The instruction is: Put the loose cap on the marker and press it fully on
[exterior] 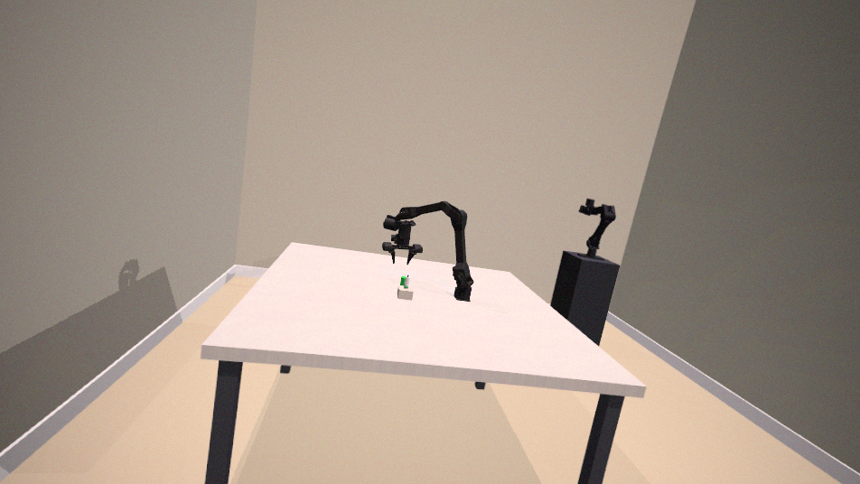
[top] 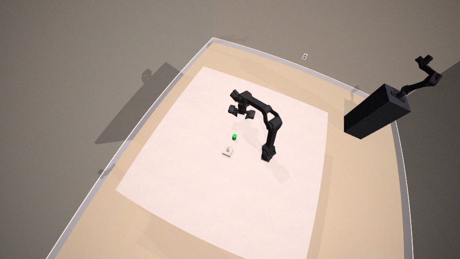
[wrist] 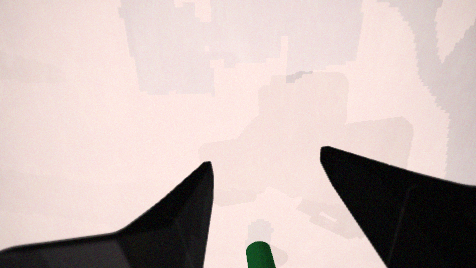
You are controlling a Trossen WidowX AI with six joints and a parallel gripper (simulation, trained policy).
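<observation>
Now: gripper tip 15 cm to the right of the green cap, 4 cm above it and 1 cm past it. Round my gripper tip: pale holder block 27 cm to the left, 5 cm below, 1 cm behind.
</observation>
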